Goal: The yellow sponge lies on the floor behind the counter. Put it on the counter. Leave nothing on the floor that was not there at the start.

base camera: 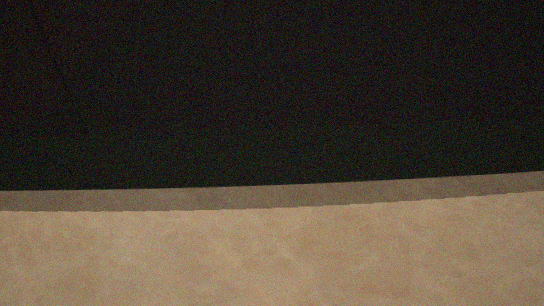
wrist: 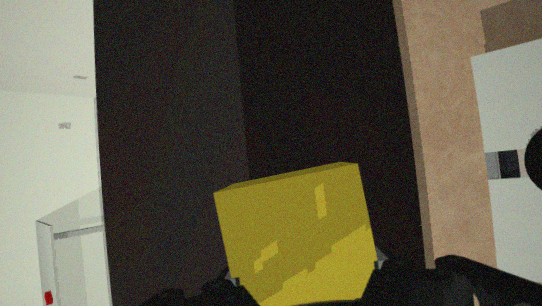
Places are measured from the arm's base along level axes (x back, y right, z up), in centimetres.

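Where they show: gripper, between the fingertips: point(wrist: 304, 267).
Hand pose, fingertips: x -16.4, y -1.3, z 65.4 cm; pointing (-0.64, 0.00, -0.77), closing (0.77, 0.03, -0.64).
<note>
After its pixels a point has its place.
My gripper point(wrist: 305, 267) @[x -16.4, y -1.3, z 65.4 cm] is shut on the yellow sponge point(wrist: 295, 225) @[x -14.2, y 1.7, z 68.5 cm], gripping it by two opposite sides at the bottom of the wrist view. The sponge is off the floor. The wrist view is turned sideways, with the floor at its right. The dark counter point(base camera: 270, 90) @[x -37.7, y 1.5, z -20.1 cm] point(wrist: 330, 90) @[x -37.6, y 19.2, z 24.3 cm] stands before me. It fills the upper part of the base view and stands behind the sponge in the wrist view. A slightly lighter dark face point(wrist: 170, 140) adjoins it on the left; I cannot tell surely whether this is the counter's top. The gripper does not show in the base view.
Tan floor point(base camera: 270, 255) @[x -31.5, y 1.0, z -39.6 cm] point(wrist: 450, 115) @[x -28.2, y 16.6, z -39.6 cm] reaches the counter's foot, with a shadow strip point(base camera: 270, 196) along it. Part of my white base point(wrist: 510, 105) @[x -9.0, y 12.5, z -1.4 cm] shows at the wrist view's right. Past the counter are a pale wall point(wrist: 45, 160) @[x -376.6, y 36.1, z 20.0 cm], a pale frame point(wrist: 45, 255) and a small red thing point(wrist: 48, 298) @[x -316.9, y -85.8, z 35.3 cm].
</note>
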